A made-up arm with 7 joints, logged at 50 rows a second.
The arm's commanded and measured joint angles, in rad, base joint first. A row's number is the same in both.
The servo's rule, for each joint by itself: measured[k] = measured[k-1] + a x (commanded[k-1-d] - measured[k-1]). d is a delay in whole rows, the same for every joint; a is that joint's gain. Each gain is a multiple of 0.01, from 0.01 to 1. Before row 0 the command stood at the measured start. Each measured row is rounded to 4 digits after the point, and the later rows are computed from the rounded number. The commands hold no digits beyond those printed.
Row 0, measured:
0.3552, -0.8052, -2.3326, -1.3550, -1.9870, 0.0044, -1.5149
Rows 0 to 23, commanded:
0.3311, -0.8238, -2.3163, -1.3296, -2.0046, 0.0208, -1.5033
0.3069, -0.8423, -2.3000, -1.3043, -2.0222, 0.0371, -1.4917
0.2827, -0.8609, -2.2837, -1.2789, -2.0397, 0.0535, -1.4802
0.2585, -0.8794, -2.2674, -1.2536, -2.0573, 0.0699, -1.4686
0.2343, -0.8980, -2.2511, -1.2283, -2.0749, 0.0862, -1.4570
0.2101, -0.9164, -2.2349, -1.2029, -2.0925, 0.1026, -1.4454
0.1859, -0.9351, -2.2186, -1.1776, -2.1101, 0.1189, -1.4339
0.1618, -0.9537, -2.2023, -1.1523, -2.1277, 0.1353, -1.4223
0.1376, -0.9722, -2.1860, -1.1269, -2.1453, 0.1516, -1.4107
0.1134, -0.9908, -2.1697, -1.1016, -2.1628, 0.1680, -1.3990
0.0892, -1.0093, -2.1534, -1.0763, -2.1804, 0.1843, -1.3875
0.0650, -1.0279, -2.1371, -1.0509, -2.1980, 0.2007, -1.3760
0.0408, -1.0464, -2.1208, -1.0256, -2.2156, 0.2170, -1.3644
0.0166, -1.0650, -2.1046, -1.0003, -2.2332, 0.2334, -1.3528
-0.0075, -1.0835, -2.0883, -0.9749, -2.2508, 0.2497, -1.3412
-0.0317, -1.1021, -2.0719, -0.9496, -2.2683, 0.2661, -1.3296
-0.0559, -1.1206, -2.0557, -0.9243, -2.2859, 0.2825, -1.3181
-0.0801, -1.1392, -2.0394, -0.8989, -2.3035, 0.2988, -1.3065
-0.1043, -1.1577, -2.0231, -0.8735, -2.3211, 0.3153, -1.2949
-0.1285, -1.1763, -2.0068, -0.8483, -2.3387, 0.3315, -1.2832
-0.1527, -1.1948, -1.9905, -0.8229, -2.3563, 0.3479, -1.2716
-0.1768, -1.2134, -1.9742, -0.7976, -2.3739, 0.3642, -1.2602
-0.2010, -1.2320, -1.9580, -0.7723, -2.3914, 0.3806, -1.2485
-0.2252, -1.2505, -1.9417, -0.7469, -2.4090, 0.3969, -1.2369
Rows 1 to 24, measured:
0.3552, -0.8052, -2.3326, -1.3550, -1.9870, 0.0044, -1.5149
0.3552, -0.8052, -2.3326, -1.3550, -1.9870, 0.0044, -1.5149
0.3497, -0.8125, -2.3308, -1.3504, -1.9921, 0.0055, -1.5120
0.3399, -0.8241, -2.3274, -1.3421, -2.0008, 0.0077, -1.5069
0.3267, -0.8385, -2.3226, -1.3307, -2.0121, 0.0109, -1.5002
0.3110, -0.8545, -2.3165, -1.3168, -2.0252, 0.0150, -1.4923
0.2934, -0.8715, -2.3093, -1.3009, -2.0396, 0.0200, -1.4835
0.2742, -0.8890, -2.3011, -1.2833, -2.0549, 0.0258, -1.4740
0.2539, -0.9070, -2.2920, -1.2643, -2.0709, 0.0323, -1.4640
0.2327, -0.9252, -2.2821, -1.2441, -2.0874, 0.0395, -1.4536
0.2108, -0.9435, -2.2715, -1.2230, -2.1042, 0.0473, -1.4429
0.1884, -0.9619, -2.2603, -1.2011, -2.1212, 0.0557, -1.4319
0.1656, -0.9804, -2.2485, -1.1786, -2.1384, 0.0647, -1.4208
0.1425, -0.9989, -2.2362, -1.1556, -2.1557, 0.0742, -1.4096
0.1191, -1.0174, -2.2235, -1.1322, -2.1731, 0.0842, -1.3983
0.0955, -1.0360, -2.2104, -1.1085, -2.1905, 0.0946, -1.3869
0.0718, -1.0545, -2.1970, -1.0845, -2.2080, 0.1055, -1.3755
0.0480, -1.0731, -2.1832, -1.0602, -2.2255, 0.1167, -1.3640
0.0241, -1.0916, -2.1692, -1.0357, -2.2430, 0.1283, -1.3525
0.0001, -1.1102, -2.1549, -1.0111, -2.2605, 0.1402, -1.3410
-0.0239, -1.1287, -2.1404, -0.9863, -2.2781, 0.1525, -1.3295
-0.0480, -1.1473, -2.1257, -0.9615, -2.2957, 0.1650, -1.3179
-0.0721, -1.1658, -2.1108, -0.9366, -2.3133, 0.1778, -1.3063
-0.0962, -1.1844, -2.0958, -0.9116, -2.3309, 0.1908, -1.2948
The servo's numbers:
d 2
a 0.23 0.39 0.11 0.18 0.29 0.07 0.25

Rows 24 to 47, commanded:
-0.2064, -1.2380, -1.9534, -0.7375, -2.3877, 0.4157, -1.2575
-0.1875, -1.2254, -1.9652, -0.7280, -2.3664, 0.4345, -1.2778
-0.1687, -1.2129, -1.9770, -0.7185, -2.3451, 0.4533, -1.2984
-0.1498, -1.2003, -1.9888, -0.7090, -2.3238, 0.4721, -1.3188
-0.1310, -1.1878, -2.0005, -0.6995, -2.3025, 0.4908, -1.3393
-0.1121, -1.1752, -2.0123, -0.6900, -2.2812, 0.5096, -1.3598
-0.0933, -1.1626, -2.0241, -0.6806, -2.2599, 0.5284, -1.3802
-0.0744, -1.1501, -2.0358, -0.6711, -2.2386, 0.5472, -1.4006
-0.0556, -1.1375, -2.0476, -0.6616, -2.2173, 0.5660, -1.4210
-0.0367, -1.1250, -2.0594, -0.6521, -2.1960, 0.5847, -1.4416
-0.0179, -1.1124, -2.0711, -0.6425, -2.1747, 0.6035, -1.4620
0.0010, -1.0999, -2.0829, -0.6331, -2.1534, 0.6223, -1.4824
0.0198, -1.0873, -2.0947, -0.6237, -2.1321, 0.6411, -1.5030
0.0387, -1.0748, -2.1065, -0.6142, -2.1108, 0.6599, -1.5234
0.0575, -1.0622, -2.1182, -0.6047, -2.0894, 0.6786, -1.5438
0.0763, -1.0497, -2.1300, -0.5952, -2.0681, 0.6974, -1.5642
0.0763, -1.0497, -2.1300, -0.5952, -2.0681, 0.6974, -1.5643
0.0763, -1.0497, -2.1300, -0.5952, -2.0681, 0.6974, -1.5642
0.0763, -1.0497, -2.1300, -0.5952, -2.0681, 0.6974, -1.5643
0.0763, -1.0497, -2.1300, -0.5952, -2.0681, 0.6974, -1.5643
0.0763, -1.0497, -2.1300, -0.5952, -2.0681, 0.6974, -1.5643
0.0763, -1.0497, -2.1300, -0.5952, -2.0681, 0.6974, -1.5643
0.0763, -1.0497, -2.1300, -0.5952, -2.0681, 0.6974, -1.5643
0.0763, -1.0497, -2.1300, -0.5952, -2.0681, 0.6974, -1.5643
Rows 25 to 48, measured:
-0.1203, -1.2030, -2.0806, -0.8865, -2.3484, 0.2041, -1.2832
-0.1444, -1.2215, -2.0653, -0.8614, -2.3660, 0.2176, -1.2716
-0.1587, -1.2279, -2.0530, -0.8391, -2.3723, 0.2315, -1.2681
-0.1653, -1.2269, -2.0433, -0.8191, -2.3706, 0.2457, -1.2705
-0.1661, -1.2214, -2.0360, -0.8010, -2.3632, 0.2602, -1.2775
-0.1624, -1.2132, -2.0308, -0.7844, -2.3518, 0.2750, -1.2878
-0.1552, -1.2033, -2.0275, -0.7691, -2.3375, 0.2901, -1.3007
-0.1453, -1.1923, -2.0258, -0.7549, -2.3212, 0.3055, -1.3155
-0.1333, -1.1807, -2.0256, -0.7415, -2.3034, 0.3211, -1.3317
-0.1198, -1.1688, -2.0267, -0.7288, -2.2846, 0.3369, -1.3489
-0.1050, -1.1566, -2.0290, -0.7167, -2.2651, 0.3529, -1.3669
-0.0893, -1.1443, -2.0323, -0.7051, -2.2451, 0.3691, -1.3856
-0.0729, -1.1319, -2.0366, -0.6938, -2.2247, 0.3855, -1.4047
-0.0559, -1.1194, -2.0417, -0.6829, -2.2040, 0.4021, -1.4241
-0.0385, -1.1069, -2.0475, -0.6722, -2.1831, 0.4188, -1.4438
-0.0207, -1.0944, -2.0540, -0.6618, -2.1621, 0.4357, -1.4637
-0.0027, -1.0818, -2.0611, -0.6515, -2.1410, 0.4527, -1.4837
0.0155, -1.0693, -2.0687, -0.6414, -2.1199, 0.4698, -1.5038
0.0295, -1.0617, -2.0754, -0.6331, -2.1049, 0.4857, -1.5189
0.0403, -1.0570, -2.0814, -0.6263, -2.0942, 0.5005, -1.5302
0.0486, -1.0542, -2.0867, -0.6207, -2.0866, 0.5143, -1.5387
0.0550, -1.0524, -2.0915, -0.6161, -2.0812, 0.5271, -1.5451
0.0599, -1.0513, -2.0957, -0.6123, -2.0774, 0.5390, -1.5499
0.0637, -1.0507, -2.0995, -0.6092, -2.0747, 0.5501, -1.5535

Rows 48 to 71, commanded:
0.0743, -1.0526, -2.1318, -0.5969, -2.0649, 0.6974, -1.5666
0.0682, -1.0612, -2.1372, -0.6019, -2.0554, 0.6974, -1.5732
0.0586, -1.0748, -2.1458, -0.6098, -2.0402, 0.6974, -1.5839
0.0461, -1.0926, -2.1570, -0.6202, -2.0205, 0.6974, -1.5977
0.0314, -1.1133, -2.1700, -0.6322, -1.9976, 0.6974, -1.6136
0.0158, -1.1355, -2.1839, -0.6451, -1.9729, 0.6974, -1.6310
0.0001, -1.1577, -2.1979, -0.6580, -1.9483, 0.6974, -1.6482
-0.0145, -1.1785, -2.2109, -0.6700, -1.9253, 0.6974, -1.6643
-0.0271, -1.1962, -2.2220, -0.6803, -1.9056, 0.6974, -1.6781
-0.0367, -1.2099, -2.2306, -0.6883, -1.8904, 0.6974, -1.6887
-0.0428, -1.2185, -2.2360, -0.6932, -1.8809, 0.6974, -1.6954
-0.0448, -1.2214, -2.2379, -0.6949, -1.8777, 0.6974, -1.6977
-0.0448, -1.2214, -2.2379, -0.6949, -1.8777, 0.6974, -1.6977
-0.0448, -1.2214, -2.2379, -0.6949, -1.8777, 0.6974, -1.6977
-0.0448, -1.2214, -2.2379, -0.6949, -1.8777, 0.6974, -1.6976
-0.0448, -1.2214, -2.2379, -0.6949, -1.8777, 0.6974, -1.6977
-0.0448, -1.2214, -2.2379, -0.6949, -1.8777, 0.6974, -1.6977
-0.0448, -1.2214, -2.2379, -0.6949, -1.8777, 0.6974, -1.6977
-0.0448, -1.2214, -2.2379, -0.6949, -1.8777, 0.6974, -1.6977
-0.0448, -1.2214, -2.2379, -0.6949, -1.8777, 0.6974, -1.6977
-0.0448, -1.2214, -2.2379, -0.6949, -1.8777, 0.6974, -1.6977
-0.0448, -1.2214, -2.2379, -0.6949, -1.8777, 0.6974, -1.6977
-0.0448, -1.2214, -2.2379, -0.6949, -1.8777, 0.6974, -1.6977
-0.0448, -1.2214, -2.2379, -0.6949, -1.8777, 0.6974, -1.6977
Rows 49 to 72, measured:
0.0666, -1.0503, -2.1029, -0.6067, -2.0728, 0.5604, -1.5562
0.0688, -1.0501, -2.1059, -0.6046, -2.0714, 0.5700, -1.5582
0.0701, -1.0511, -2.1087, -0.6032, -2.0695, 0.5789, -1.5603
0.0697, -1.0550, -2.1118, -0.6030, -2.0654, 0.5872, -1.5635
0.0671, -1.0627, -2.1155, -0.6042, -2.0581, 0.5949, -1.5686
0.0623, -1.0744, -2.1201, -0.6071, -2.0472, 0.6021, -1.5759
0.0552, -1.0896, -2.1256, -0.6116, -2.0328, 0.6088, -1.5853
0.0461, -1.1075, -2.1320, -0.6176, -2.0154, 0.6150, -1.5967
0.0355, -1.1271, -2.1392, -0.6249, -1.9959, 0.6208, -1.6096
0.0240, -1.1471, -2.1471, -0.6330, -1.9754, 0.6262, -1.6233
0.0122, -1.1662, -2.1553, -0.6415, -1.9552, 0.6312, -1.6370
0.0010, -1.1832, -2.1636, -0.6499, -1.9364, 0.6358, -1.6499
-0.0091, -1.1970, -2.1716, -0.6577, -1.9203, 0.6401, -1.6613
-0.0173, -1.2065, -2.1789, -0.6644, -1.9079, 0.6441, -1.6704
-0.0236, -1.2123, -2.1854, -0.6699, -1.8991, 0.6478, -1.6772
-0.0285, -1.2158, -2.1912, -0.6744, -1.8929, 0.6513, -1.6823
-0.0322, -1.2180, -2.1963, -0.6781, -1.8885, 0.6545, -1.6861
-0.0351, -1.2193, -2.2009, -0.6811, -1.8854, 0.6575, -1.6890
-0.0373, -1.2201, -2.2050, -0.6836, -1.8832, 0.6603, -1.6912
-0.0390, -1.2206, -2.2086, -0.6856, -1.8816, 0.6629, -1.6928
-0.0403, -1.2209, -2.2118, -0.6873, -1.8805, 0.6653, -1.6940
-0.0413, -1.2211, -2.2147, -0.6887, -1.8797, 0.6675, -1.6949
-0.0421, -1.2212, -2.2173, -0.6898, -1.8791, 0.6696, -1.6956
-0.0427, -1.2213, -2.2196, -0.6907, -1.8787, 0.6715, -1.6961

